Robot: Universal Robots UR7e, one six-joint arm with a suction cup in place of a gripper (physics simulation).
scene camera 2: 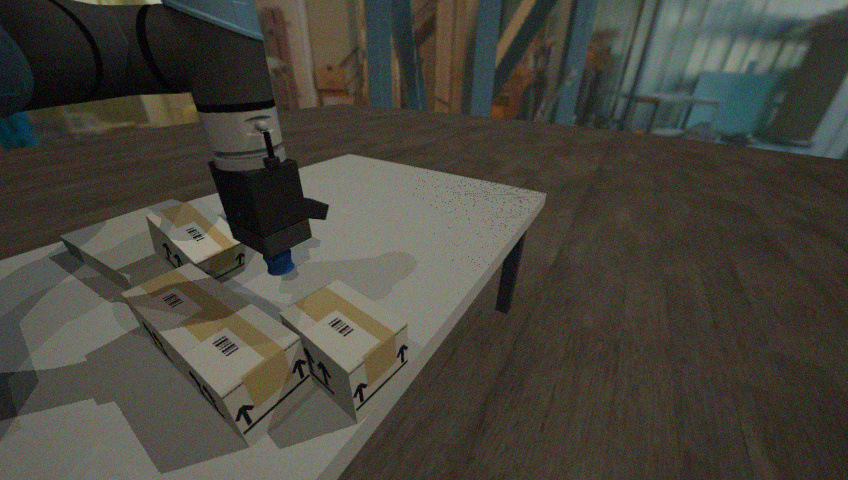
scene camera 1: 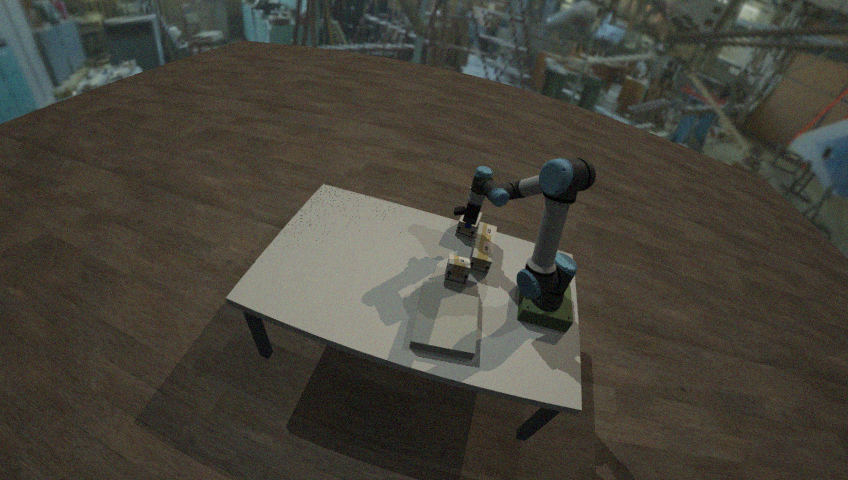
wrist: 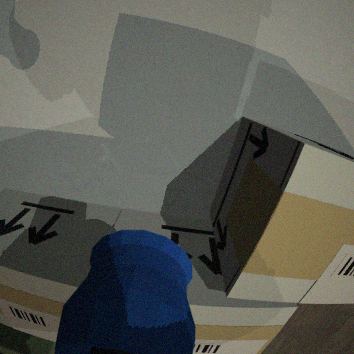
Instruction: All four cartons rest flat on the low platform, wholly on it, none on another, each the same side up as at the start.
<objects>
A low grey platform shows in scene camera 2 and in scene camera 1; in the wrist view it is out of frame. One and the same spot on the low grey platform: (scene camera 1: 446, 319) is (scene camera 2: 147, 226).
</objects>
